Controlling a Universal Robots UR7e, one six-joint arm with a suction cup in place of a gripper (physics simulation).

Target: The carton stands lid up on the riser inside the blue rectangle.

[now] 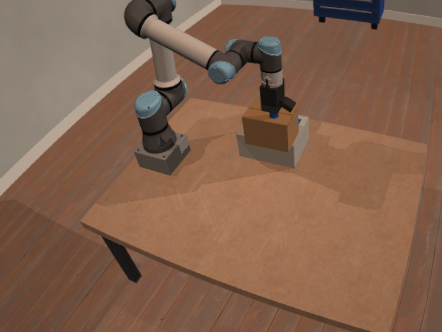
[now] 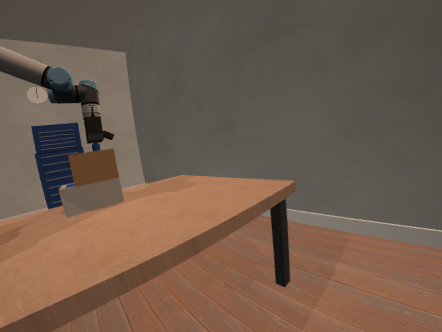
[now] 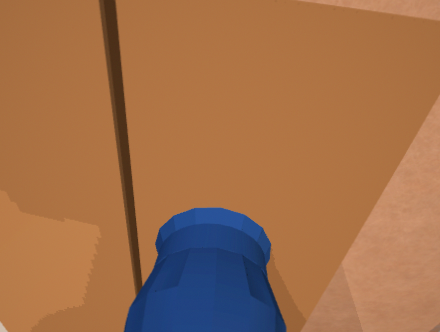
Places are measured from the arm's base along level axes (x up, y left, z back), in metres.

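Where they show: end effector, tool point: (image 1: pixel 274 116) (image 2: pixel 96 152) (image 3: pixel 213 242); arm's base, origin of the base link: (image 1: pixel 159 142).
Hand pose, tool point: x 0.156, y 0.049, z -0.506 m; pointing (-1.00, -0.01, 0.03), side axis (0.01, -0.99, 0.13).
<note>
Things, the pixels of their centre, and the offset from my tool point. Level surfaces: height alone.
- brown carton, body centre: (image 3: pixel 176 187) (image 1: pixel 271 124) (image 2: pixel 93 167) dy +0.027, dx -0.061, dz +0.022 m
- grey riser, body centre: (image 1: pixel 274 136) (image 2: pixel 91 193) dy +0.107, dx -0.186, dz +0.039 m
- table, its level: dx -0.246 m
The brown carton (image 1: pixel 269 132) (image 2: pixel 94 167) (image 3: pixel 267 107) stands upright on the grey riser (image 1: pixel 266 155) (image 2: pixel 92 199) at the back middle of the table, its lid seam facing up. A bit of the blue rectangle (image 1: pixel 300 121) (image 2: pixel 69 185) shows on the riser top beside the carton's edge. My suction cup (image 1: pixel 274 115) (image 2: pixel 95 146) (image 3: pixel 213 228) points straight down over the carton's lid, at or just above its surface. The suction is off and it holds nothing.
The arm's grey base (image 1: pixel 162 153) is bolted to the table (image 1: pixel 249 232) (image 2: pixel 142 232) left of the riser. A blue cabinet (image 1: pixel 348 8) (image 2: pixel 53 157) stands on the floor far behind the table.
</note>
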